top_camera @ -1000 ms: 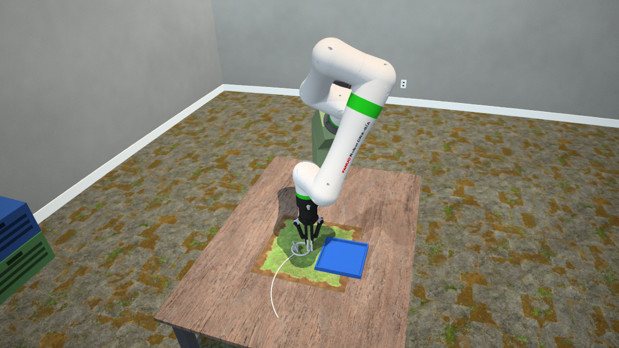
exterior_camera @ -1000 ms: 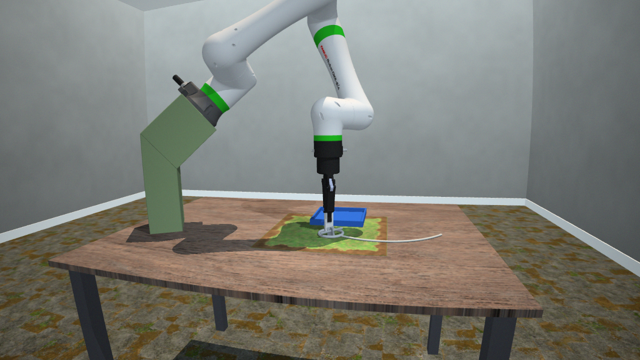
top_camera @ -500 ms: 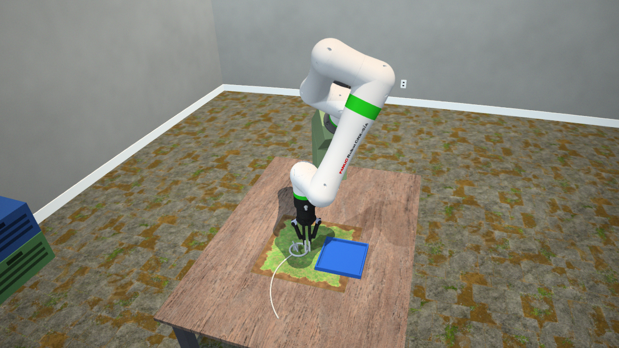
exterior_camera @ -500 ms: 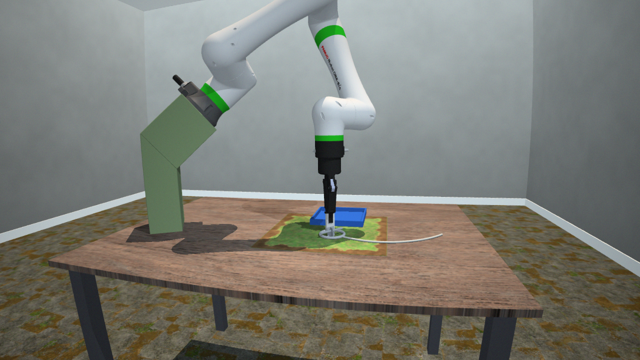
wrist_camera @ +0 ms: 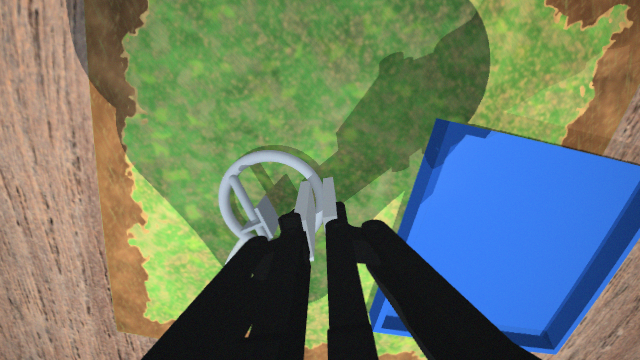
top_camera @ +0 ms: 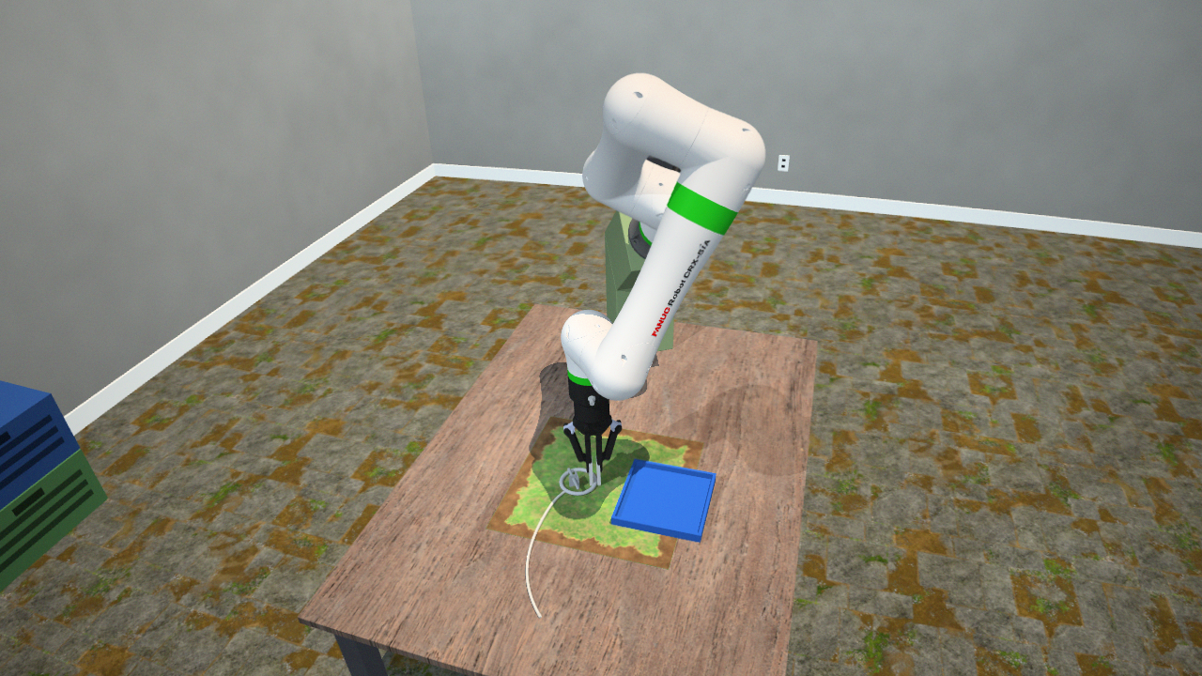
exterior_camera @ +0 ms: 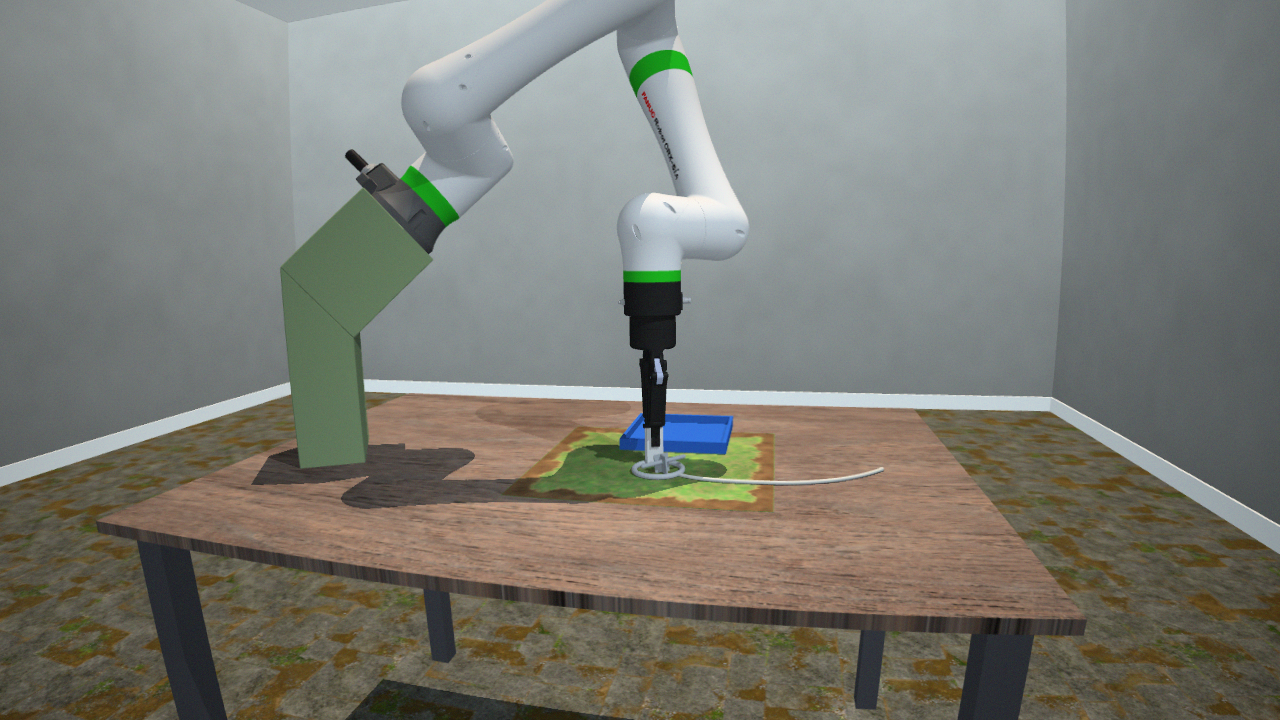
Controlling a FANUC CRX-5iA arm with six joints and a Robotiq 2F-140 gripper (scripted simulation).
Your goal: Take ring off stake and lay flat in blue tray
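Now: hand 2 cm to the right of the mat and 5 cm above it. Round my hand: grey stake 3 cm ahead, 4 cm to the right, 2 cm below; then white ring 2 cm ahead, 3 cm to the right, 3 cm below; then blue tray 1 cm behind, 17 cm to the left, 3 cm below.
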